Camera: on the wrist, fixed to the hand. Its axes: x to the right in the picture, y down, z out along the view.
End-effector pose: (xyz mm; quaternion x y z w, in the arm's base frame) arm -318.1 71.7 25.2 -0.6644 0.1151 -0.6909 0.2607
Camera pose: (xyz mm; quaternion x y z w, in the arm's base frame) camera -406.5 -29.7 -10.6 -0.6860 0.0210 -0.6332 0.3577
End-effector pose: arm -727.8 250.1 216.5 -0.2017 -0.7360 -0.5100 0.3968
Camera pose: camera -639.1 182.7 300.0 -0.2110 -0.8195 -0.3934 0.3593
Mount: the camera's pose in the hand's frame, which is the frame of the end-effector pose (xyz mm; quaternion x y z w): 19.7 84.7 -108.7 0.1172 -0.0890 0.0171 0.9890
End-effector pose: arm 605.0 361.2 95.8 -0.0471 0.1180 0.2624 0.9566
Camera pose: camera 556.1 427.0 -16.7 0.0909 0.0631 0.2662 0.9575
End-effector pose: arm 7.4 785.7 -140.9 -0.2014 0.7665 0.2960 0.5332
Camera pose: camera -128.3 776.2 -111.3 -0.0972 0.7487 0.2299 0.6141
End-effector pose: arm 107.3 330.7 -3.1 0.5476 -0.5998 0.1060 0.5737
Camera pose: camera 108.6 434.3 89.9 0.6080 -0.6412 0.1362 0.4480
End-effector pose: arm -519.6 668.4 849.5 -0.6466 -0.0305 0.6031 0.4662
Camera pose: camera -470.7 571.0 762.9 -0.5317 0.0101 0.6655 0.5238
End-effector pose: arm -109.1 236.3 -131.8 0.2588 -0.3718 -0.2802 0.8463
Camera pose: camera 10.1 308.2 -131.6 0.3238 -0.4803 -0.2421 0.7784
